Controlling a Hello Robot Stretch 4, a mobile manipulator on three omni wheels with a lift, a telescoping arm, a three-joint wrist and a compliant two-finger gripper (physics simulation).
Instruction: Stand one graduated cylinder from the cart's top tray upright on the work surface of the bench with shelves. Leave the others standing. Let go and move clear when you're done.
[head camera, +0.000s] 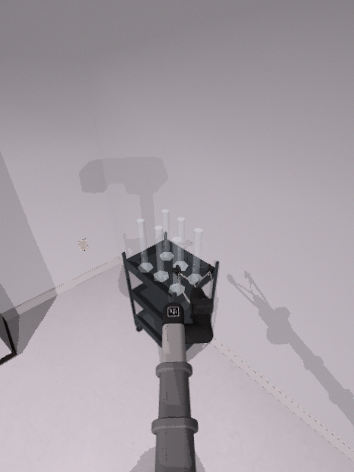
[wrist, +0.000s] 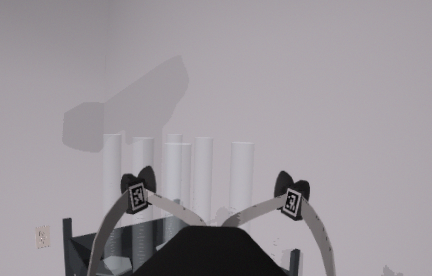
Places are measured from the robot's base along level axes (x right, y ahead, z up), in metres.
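Pixels of known places: end effector, tool point: (head camera: 193, 268) (wrist: 215, 188).
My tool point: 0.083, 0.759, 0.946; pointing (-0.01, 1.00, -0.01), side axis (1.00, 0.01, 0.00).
Note:
Ahead of a thing's pixels: the offset from my tool point to its top centre, as dx, dy, dz.
Several clear graduated cylinders, among them a right one {+0.045, +0.258, +0.024} (head camera: 198, 245) (wrist: 242, 172) and a left one {-0.255, +0.370, +0.024} (head camera: 142, 242) (wrist: 112, 170), stand upright on the top tray of the dark cart (head camera: 129, 280) (wrist: 67, 250). A front cylinder {-0.064, +0.180, +0.024} (head camera: 176, 255) stands nearest the arm in the head view. My gripper (head camera: 194, 271) (wrist: 215, 189) is open, its fingertips wide apart. In the head view it overlaps the tray's front right part, near the right and front cylinders. In the wrist view several cylinders show between and behind the fingers. The gripper body hides part of the tray. The shelved bench cannot be made out.
The cart stands near the corner, with the wall (head camera: 280, 175) (wrist: 350, 100) behind and to its right. A wall outlet {-0.926, +1.009, -0.516} (head camera: 83, 244) (wrist: 43, 236) is at the left. A dark-edged object (head camera: 9, 332) shows partly at the head view's left edge. The arm (head camera: 174, 395) extends toward the cart.

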